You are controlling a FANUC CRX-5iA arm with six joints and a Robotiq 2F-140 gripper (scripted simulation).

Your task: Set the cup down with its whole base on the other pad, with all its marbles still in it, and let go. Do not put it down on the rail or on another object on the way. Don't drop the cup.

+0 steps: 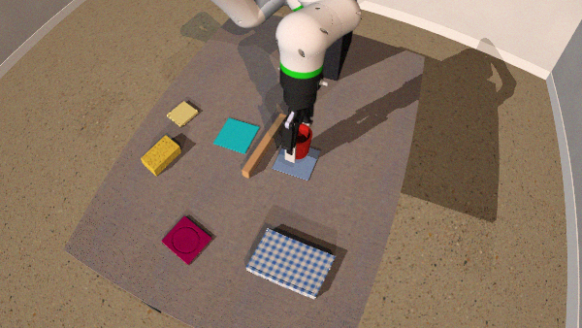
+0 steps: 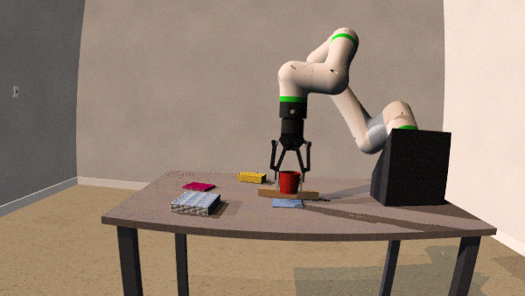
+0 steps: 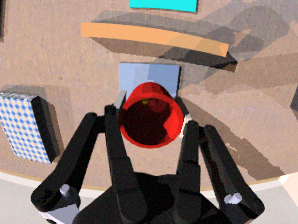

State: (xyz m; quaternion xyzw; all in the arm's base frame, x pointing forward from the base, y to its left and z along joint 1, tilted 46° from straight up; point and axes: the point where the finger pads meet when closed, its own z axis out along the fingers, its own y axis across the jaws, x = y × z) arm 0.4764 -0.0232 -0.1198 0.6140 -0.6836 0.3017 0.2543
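My hand is 9 cm to the left of the wooden rail, 7 cm above it and 1 cm past it. Also, from my hand: red cup 2 cm below.
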